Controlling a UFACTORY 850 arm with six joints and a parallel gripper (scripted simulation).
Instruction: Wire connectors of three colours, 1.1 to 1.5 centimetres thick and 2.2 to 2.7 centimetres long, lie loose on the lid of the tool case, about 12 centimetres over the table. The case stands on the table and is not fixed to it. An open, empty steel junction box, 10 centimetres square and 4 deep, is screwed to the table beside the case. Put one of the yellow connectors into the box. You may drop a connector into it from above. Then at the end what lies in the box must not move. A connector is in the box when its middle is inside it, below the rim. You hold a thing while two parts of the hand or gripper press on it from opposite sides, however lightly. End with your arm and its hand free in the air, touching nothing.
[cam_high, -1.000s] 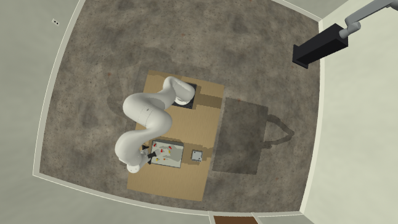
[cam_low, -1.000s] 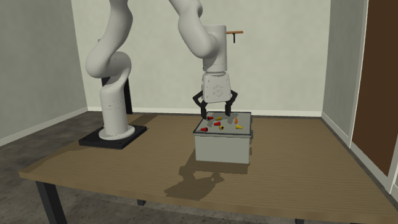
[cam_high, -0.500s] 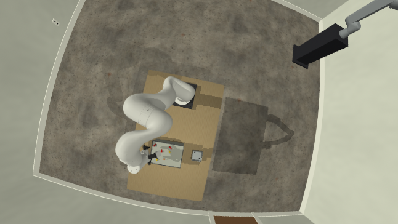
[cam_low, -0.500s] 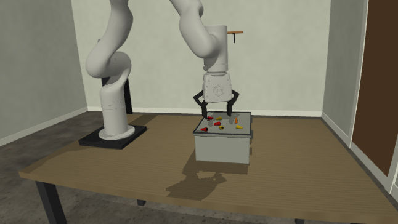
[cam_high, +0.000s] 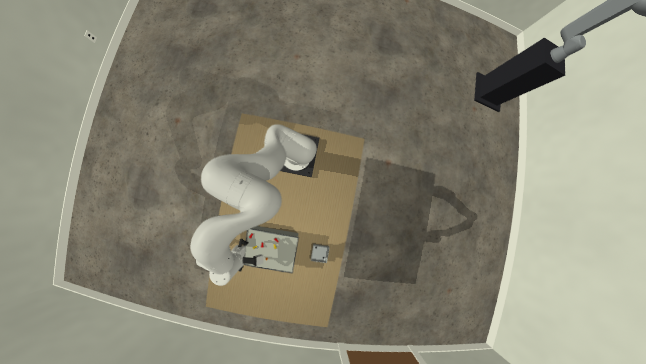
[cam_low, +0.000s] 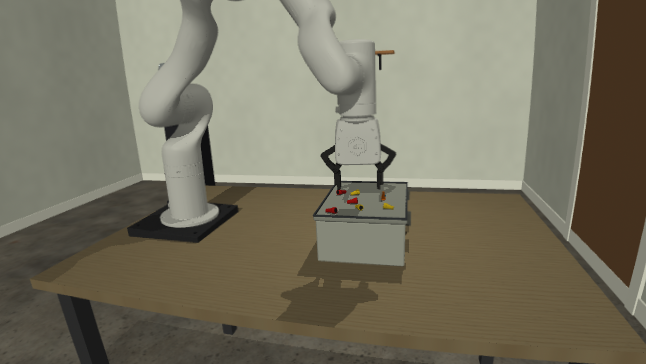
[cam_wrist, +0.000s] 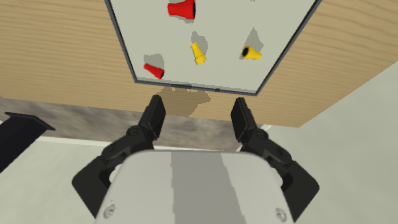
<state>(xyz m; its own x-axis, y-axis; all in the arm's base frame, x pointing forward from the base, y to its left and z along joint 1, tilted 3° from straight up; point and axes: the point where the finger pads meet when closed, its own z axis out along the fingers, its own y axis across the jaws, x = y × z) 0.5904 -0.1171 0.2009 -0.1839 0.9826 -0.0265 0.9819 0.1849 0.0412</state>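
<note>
Now: the orange connector 4 cm ahead of my hand, 12 cm to the left of it and 7 cm below it. Also, from my hand: grey tool case 1 cm behind, 13 cm to the left, 11 cm below.
</note>
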